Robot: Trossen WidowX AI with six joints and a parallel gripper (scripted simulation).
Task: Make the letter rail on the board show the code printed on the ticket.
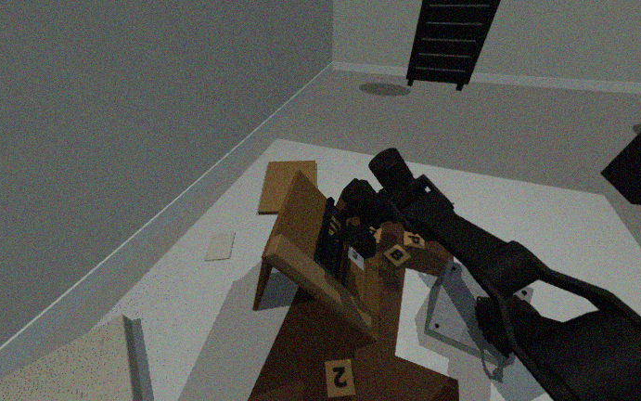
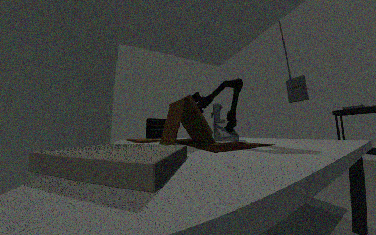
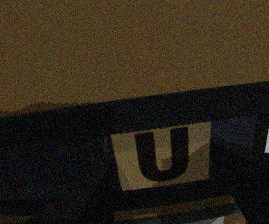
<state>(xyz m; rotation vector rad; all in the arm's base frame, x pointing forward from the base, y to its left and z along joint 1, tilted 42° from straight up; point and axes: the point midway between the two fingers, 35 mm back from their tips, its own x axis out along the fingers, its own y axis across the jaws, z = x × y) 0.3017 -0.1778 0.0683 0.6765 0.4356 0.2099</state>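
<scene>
The white ticket lies 6 cm behind my gripper tip, 1 cm to the right of it and 8 cm below it. Also, from my gripper tip: brown mat (15 cm behind, 6 cm to the left, 18 cm below); then flat tan panel (22 cm ahead, 33 cm to the right, 17 cm below).
</scene>
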